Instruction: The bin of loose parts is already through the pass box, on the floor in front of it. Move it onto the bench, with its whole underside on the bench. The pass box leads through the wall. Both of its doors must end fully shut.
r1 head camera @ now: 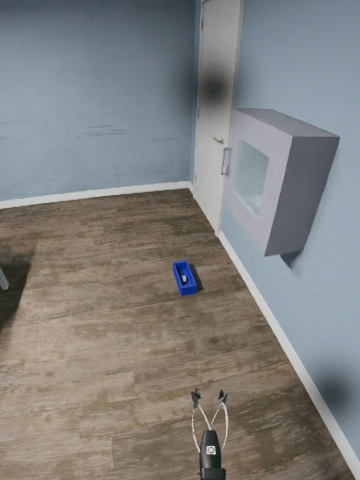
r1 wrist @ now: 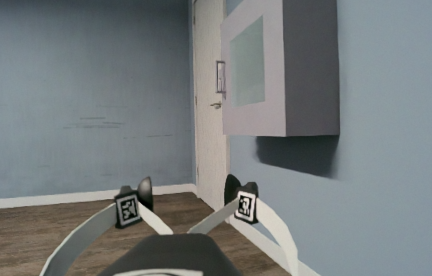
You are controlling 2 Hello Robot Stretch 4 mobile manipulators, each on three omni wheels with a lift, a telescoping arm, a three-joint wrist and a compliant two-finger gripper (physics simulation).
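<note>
The blue bin point(r1 head camera: 188, 289) stands upright on the floor, out from the wall with the pass box, with small light and dark parts inside. The grey pass box point(r1 head camera: 311, 190) point(r1 wrist: 311, 70) is on the right wall; its windowed door point(r1 head camera: 280, 150) point(r1 wrist: 272, 117) on this side looks shut, with a bar handle point(r1 head camera: 226, 161) point(r1 wrist: 220, 77) at its far edge. Its other door is hidden. My r1 gripper point(r1 head camera: 209, 396) point(r1 wrist: 188, 192) is open and empty, nearer the head camera than the bin and apart from it. The r2 gripper does not show. The bench cannot be made out for certain.
A white room door point(r1 head camera: 212, 115) point(r1 wrist: 207, 55) stands in the right wall beyond the pass box, near the corner. A pale leg point(r1 head camera: 3, 279) with a dark shadow shows at the left edge of the head view. White skirting point(r1 head camera: 280, 330) point(r1 wrist: 255, 240) runs along the right wall.
</note>
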